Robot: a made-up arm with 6 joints. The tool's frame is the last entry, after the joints. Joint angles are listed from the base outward.
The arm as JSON. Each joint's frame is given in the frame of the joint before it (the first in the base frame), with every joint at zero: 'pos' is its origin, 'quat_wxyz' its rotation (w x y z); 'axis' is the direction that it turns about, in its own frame. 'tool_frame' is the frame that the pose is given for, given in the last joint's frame.
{
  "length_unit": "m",
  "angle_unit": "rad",
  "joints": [
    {
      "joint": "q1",
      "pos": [
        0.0,
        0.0,
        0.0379
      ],
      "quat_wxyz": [
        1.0,
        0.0,
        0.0,
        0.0
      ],
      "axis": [
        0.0,
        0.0,
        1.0
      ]
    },
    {
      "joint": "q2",
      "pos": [
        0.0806,
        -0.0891,
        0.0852
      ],
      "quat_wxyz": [
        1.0,
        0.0,
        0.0,
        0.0
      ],
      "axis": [
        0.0,
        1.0,
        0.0
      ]
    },
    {
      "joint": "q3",
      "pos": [
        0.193,
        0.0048,
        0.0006
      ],
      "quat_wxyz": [
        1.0,
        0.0,
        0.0,
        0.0
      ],
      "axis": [
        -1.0,
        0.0,
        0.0
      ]
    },
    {
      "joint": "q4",
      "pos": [
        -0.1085,
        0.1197,
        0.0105
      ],
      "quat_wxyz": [
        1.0,
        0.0,
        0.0,
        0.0
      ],
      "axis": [
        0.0,
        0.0,
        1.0
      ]
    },
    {
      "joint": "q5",
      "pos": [
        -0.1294,
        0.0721,
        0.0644
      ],
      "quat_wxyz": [
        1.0,
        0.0,
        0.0,
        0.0
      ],
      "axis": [
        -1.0,
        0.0,
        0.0
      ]
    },
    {
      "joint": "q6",
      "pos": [
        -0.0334,
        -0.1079,
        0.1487
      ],
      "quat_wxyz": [
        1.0,
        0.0,
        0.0,
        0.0
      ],
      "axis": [
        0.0,
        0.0,
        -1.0
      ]
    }
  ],
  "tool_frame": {
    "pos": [
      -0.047,
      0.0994,
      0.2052
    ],
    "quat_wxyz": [
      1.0,
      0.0,
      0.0,
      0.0
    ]
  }
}
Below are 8 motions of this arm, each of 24 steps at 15 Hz.
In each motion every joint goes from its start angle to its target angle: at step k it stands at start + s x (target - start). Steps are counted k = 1, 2, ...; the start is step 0. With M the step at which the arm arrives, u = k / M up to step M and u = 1 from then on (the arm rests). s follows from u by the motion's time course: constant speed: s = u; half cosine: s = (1 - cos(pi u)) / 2; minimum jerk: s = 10 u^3 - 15 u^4 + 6 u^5.
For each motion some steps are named. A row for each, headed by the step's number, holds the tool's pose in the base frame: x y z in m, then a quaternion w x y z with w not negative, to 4 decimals.
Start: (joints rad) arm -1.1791 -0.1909 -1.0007 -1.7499 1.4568 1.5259
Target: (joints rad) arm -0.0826 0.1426 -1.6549 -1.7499 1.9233 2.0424
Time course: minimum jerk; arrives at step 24
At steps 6, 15, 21, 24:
6: 0.1187 -0.5719 0.3715 0.0509 0.2918 -0.6322 0.7159
15: 0.5044 -0.3813 0.1993 0.3018 -0.6107 0.4984 -0.5363
21: 0.5990 -0.2109 0.1388 0.4255 -0.6953 0.3878 -0.4302
24: 0.6029 -0.1994 0.1353 0.4326 -0.6993 0.3804 -0.4232

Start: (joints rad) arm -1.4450 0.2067 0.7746 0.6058 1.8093 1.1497
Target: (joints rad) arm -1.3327 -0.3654 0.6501 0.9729 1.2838 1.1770
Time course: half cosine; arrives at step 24
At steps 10, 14, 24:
10: 0.2155 0.2280 -0.0631 0.4149 -0.8722 -0.0508 -0.2541
14: 0.2169 0.2348 -0.0324 0.4203 -0.8503 -0.0995 -0.3008
24: 0.2010 0.2518 0.0109 0.4347 -0.8121 -0.1718 -0.3494

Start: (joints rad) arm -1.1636 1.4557 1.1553 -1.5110 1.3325 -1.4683
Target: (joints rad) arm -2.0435 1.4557 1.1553 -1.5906 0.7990 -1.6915
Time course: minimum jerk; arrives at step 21
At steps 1, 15, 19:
1: 0.2785 0.2488 -0.3526 0.1406 -0.0494 0.9884 -0.0304
15: 0.4482 -0.1068 -0.2203 0.3237 0.3659 0.8559 -0.1697
19: 0.4390 -0.1701 -0.1940 0.3454 0.4194 0.8152 -0.2007

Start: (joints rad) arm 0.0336 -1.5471 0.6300 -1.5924 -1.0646 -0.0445
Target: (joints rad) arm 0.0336 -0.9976 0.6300 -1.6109 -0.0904 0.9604
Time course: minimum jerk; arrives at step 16
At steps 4, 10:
4: 0.0318 0.3428 -0.0069 0.1558 0.4631 -0.8226 -0.2909
10: -0.0779 0.3608 0.2284 0.1857 0.4802 -0.5253 -0.6775

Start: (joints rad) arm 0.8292 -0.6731 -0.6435 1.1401 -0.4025 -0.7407
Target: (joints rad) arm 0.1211 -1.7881 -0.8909 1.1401 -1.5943 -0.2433
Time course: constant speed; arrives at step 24
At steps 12, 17, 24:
12: 0.2981 -0.2935 0.3232 0.0402 0.2195 -0.2596 0.9396
17: 0.2593 -0.2771 0.3480 0.0657 0.1795 -0.2084 0.9592
24: 0.1883 -0.2286 0.3893 0.1396 0.0981 -0.1013 0.9801

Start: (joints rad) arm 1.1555 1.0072 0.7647 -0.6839 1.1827 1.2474
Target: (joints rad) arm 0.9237 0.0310 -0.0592 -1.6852 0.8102 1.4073
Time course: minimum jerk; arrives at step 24
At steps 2, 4, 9, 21, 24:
2: -0.3470 0.2589 -0.1829 0.4358 -0.5991 -0.6687 0.0631
4: -0.3329 0.2904 -0.1786 0.4464 -0.6012 -0.6621 0.0290
9: -0.1886 0.4958 -0.0820 0.5055 -0.5934 -0.5808 -0.2346
21: 0.2420 0.4261 0.4624 0.4398 -0.4034 -0.1186 -0.7936
24: 0.2474 0.4142 0.4719 0.4352 -0.3980 -0.1062 -0.8006

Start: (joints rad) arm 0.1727 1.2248 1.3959 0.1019 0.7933 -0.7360
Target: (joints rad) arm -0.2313 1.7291 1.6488 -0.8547 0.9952 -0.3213
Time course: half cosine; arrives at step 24
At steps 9, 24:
9: -0.3785 0.2886 0.1498 0.1399 -0.6710 0.4298 0.5877
24: -0.4446 0.2740 0.0182 0.2277 -0.8151 0.3186 0.4270

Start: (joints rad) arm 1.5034 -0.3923 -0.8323 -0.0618 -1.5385 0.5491
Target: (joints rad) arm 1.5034 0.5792 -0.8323 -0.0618 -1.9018 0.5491
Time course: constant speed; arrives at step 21
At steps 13, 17, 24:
13: 0.1870 -0.0346 0.0410 0.2981 0.4821 0.8238 0.0101
17: 0.1645 -0.0508 0.0500 0.3077 0.4636 0.8266 -0.0849
24: 0.1414 -0.0661 0.0643 0.3162 0.4455 0.8180 -0.1799

